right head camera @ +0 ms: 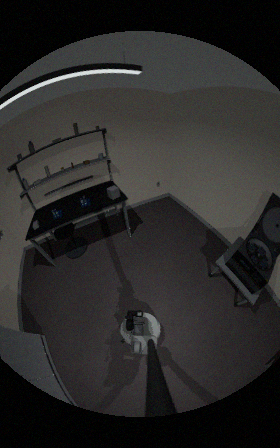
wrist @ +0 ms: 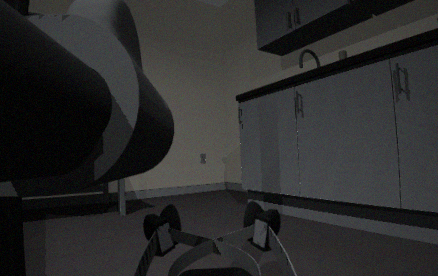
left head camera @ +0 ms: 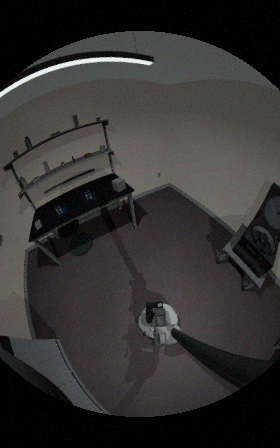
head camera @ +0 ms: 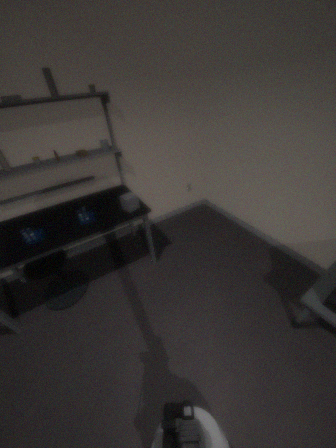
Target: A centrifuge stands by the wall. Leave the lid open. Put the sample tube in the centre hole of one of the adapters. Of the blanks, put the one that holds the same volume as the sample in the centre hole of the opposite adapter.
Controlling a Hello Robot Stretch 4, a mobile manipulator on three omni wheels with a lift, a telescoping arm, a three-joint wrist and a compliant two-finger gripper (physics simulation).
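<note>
A centrifuge with its round rotor bowl showing stands at the right wall in the left and right head views. Its lid is open, tipped up behind the bowl. Two blue racks with small pale items stand on the black bench: a left rack and a right rack. Sample and blanks cannot be told apart at this distance. My gripper is open and empty above the floor, away from the bench and centrifuge.
The black bench carries a white box, with shelves above. A dark stool stands before it. Grey cabinets with a sink tap line a wall in the wrist view. A pale-framed stand is at the right.
</note>
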